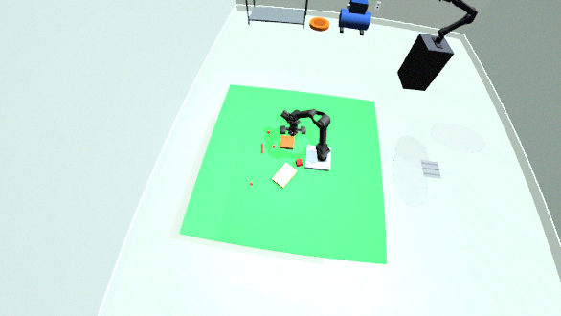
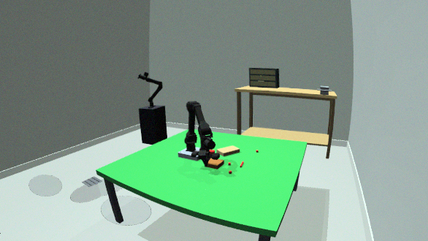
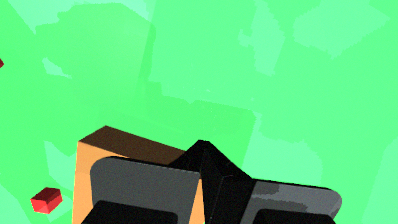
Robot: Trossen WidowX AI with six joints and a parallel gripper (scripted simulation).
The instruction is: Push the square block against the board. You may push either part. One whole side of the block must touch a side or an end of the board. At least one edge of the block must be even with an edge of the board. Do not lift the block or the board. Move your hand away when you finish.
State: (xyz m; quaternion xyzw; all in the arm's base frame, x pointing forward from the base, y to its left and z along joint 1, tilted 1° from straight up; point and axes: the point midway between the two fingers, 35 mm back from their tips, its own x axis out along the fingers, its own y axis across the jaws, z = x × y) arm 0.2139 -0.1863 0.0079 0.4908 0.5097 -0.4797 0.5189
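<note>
The square block lies 60 mm to the left of my gripper tip and 40 mm ahead of it. Also, from my gripper tip: red cube (230 mm to the left, 50 mm behind, 10 mm above); board (330 mm to the left, 40 mm ahead).
</note>
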